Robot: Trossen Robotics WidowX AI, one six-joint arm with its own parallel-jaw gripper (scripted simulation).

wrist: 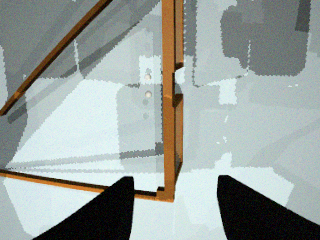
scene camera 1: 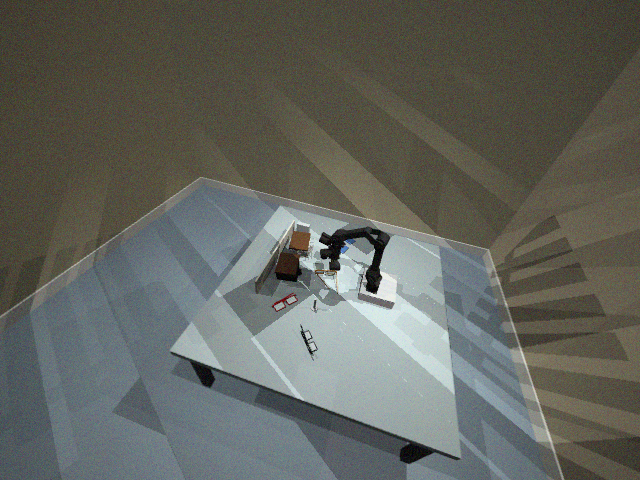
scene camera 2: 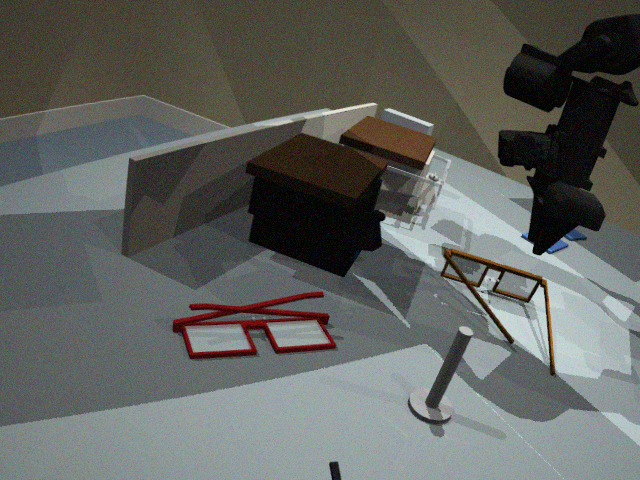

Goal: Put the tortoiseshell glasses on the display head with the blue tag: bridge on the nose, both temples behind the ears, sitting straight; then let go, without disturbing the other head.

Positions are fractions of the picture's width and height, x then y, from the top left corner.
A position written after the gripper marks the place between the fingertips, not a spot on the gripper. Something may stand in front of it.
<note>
In view: the gripper (scene camera 2: 0.83,0.52), a wall panel (scene camera 2: 0.27,0.40), a round foot (scene camera 2: 0.67,0.84) and a display head (scene camera 2: 0.64,0.31).
The gripper is seen too in the wrist view (wrist: 0.55,0.77).
</note>
